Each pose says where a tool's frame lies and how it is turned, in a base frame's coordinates. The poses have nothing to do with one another.
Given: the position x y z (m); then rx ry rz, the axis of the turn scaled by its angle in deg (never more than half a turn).
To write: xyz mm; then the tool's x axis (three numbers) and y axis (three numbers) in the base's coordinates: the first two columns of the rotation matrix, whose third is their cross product. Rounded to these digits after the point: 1 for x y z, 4 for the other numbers.
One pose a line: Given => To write
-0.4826 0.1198 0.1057 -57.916 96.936 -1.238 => -482.6 119.8 105.7 -0.0241 -0.6218 -0.7828 -0.6016 0.6343 -0.4854
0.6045 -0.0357 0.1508 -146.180 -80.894 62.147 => 604.5 -35.7 150.8 0.3452 0.7548 -0.5579 0.7335 -0.5877 -0.3413
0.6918 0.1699 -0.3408 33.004 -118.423 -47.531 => 691.8 169.9 -340.8 -0.5621 -0.6438 0.5193 -0.1061 0.6788 0.7266
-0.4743 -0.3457 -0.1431 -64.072 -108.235 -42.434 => -474.3 -345.7 -143.1 -0.2876 0.4259 0.8578 0.8954 0.4374 0.0831
